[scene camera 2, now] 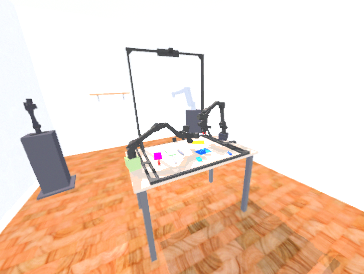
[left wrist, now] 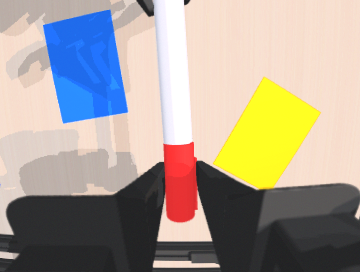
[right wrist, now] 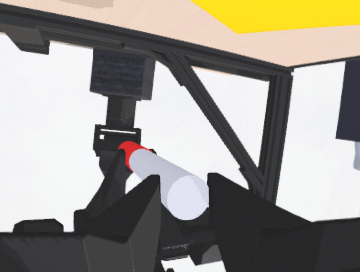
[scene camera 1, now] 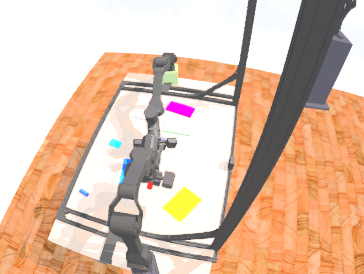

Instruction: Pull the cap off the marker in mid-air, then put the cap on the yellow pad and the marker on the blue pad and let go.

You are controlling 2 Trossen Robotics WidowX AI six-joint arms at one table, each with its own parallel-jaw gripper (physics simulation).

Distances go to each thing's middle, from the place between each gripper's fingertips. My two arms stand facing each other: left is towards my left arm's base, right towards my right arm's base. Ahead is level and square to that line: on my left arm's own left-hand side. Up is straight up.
Scene:
My right hand is 60 mm to the right of the white marker (right wrist: 185,195) and 10 mm short of it. Round my right hand: yellow pad (scene camera 1: 184,201): 140 mm below, 120 mm to the left, 120 mm behind; blue pad (left wrist: 82,50): 140 mm below, 130 mm ahead, 20 mm to the right.
My left gripper is now 40 mm to the left of the white marker. Also, from my left hand: yellow pad 140 mm below, 130 mm behind, 20 mm to the left; blue pad 140 mm below, 120 mm to the right, 120 mm ahead.

